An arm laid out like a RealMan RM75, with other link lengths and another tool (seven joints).
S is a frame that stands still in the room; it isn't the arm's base.
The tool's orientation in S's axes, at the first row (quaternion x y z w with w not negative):
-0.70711, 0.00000, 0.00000, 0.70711
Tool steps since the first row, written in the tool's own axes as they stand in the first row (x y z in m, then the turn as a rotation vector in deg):
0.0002, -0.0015, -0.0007, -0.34, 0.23, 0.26
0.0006, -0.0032, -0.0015, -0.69, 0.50, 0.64
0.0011, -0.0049, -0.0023, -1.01, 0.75, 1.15
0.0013, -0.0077, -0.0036, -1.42, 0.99, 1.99
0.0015, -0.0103, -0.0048, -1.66, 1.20, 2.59
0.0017, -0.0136, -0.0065, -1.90, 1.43, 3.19
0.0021, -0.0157, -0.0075, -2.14, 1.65, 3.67
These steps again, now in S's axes. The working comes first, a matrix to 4 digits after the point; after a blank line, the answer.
The tool's axes in the first row as the columns of a matrix, in S's axes (used below as rounded here):
1.0000, 0.0000, 0.0000
0.0000, 0.0000, 1.0000
0.0000, -1.0000, 0.0000

0.0002, -0.0007, 0.0015, -0.34, 0.26, -0.23
0.0006, -0.0015, 0.0032, -0.69, 0.64, -0.50
0.0011, -0.0023, 0.0049, -1.01, 1.15, -0.75
0.0013, -0.0036, 0.0077, -1.42, 1.99, -0.99
0.0015, -0.0048, 0.0103, -1.66, 2.59, -1.20
0.0017, -0.0065, 0.0136, -1.90, 3.19, -1.43
0.0021, -0.0075, 0.0157, -2.14, 3.67, -1.65

